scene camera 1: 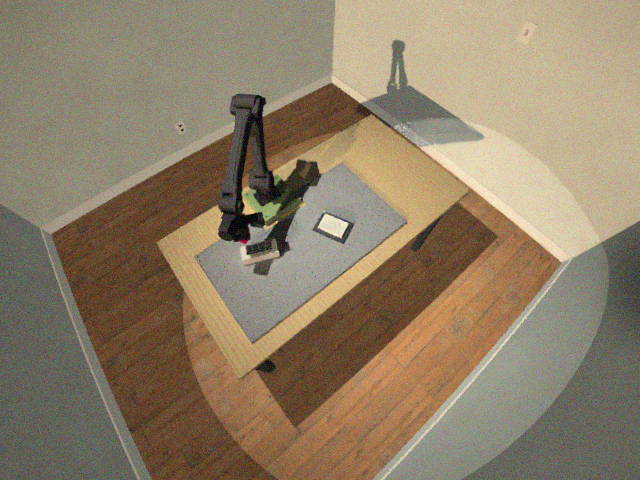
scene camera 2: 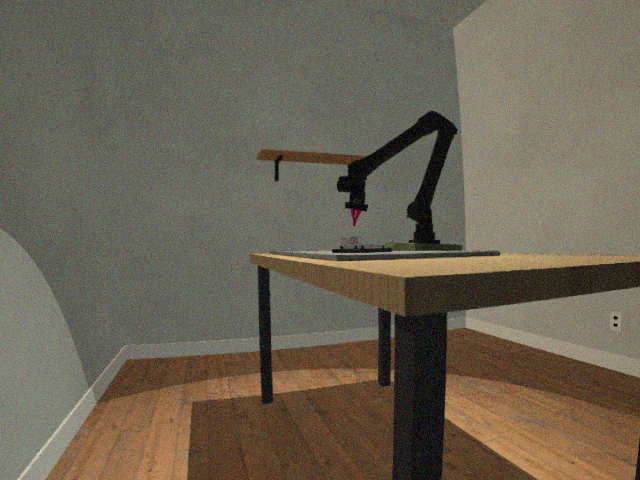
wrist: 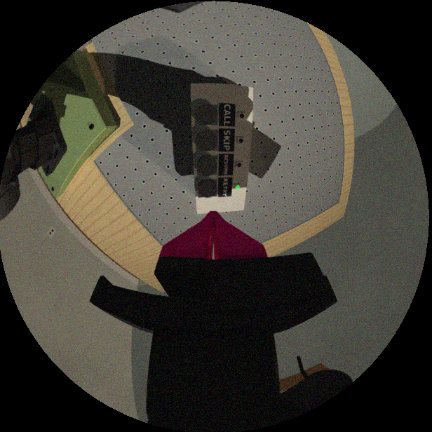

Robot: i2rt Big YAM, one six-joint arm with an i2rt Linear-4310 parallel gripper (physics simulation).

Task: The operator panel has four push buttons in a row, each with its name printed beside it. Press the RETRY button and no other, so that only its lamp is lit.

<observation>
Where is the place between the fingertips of my gripper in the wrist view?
At 213, 216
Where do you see an operator panel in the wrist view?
233, 126
</observation>
